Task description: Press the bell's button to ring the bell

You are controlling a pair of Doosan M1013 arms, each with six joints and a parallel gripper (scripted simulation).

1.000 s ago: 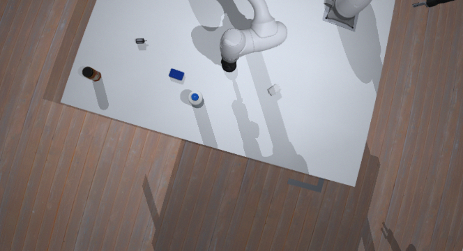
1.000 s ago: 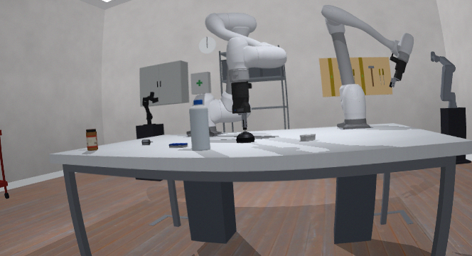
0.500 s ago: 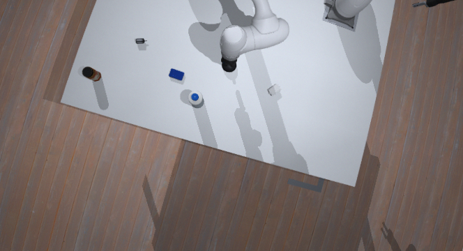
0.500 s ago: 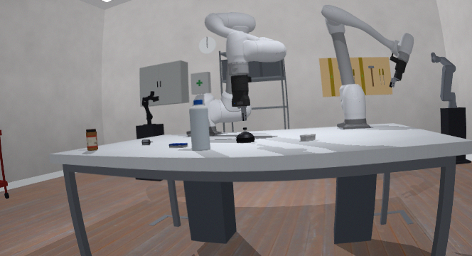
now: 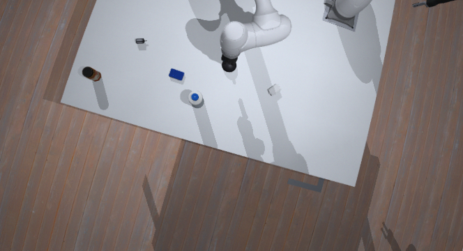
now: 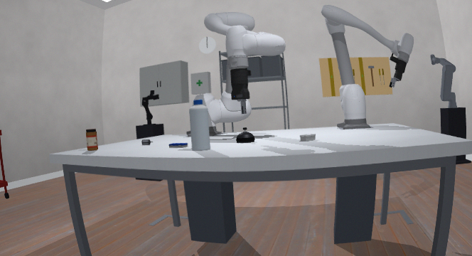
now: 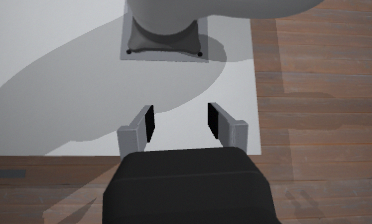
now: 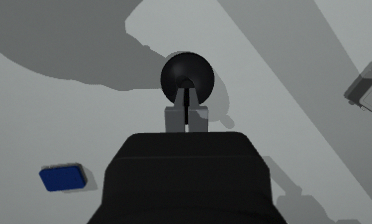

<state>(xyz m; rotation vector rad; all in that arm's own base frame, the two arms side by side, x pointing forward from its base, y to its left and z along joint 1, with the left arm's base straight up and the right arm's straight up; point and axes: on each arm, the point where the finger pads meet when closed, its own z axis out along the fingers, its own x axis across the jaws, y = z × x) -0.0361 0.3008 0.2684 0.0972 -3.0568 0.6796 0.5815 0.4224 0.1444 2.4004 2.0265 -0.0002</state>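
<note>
My right hand is 9 cm above the small button. Also, from my right hand: black bell: 10 cm below; small white box: 6 cm ahead, 29 cm to the left, 13 cm below; white bottle: 26 cm ahead, 11 cm to the right, 5 cm below.
</note>
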